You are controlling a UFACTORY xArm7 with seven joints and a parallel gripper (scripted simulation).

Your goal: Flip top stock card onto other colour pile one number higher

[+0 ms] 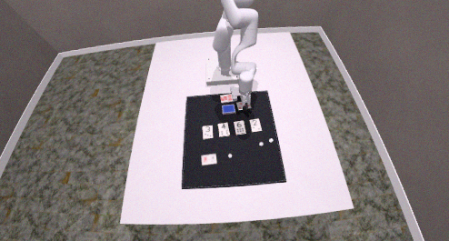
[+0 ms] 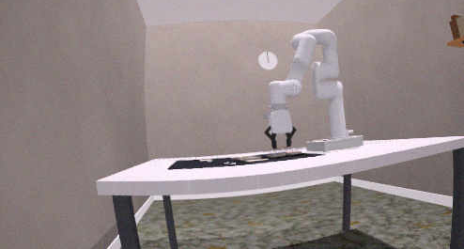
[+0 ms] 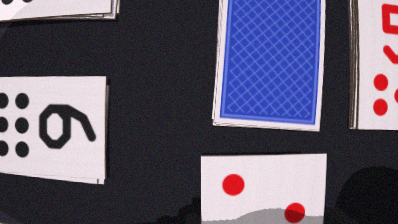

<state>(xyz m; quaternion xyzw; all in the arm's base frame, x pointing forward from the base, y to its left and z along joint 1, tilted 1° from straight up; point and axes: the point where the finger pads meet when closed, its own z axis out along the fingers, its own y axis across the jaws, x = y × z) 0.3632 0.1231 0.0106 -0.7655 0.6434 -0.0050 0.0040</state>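
Now: the black mat 19 cm ahead of my hand, 10 cm to the right of it and 7 cm below it.
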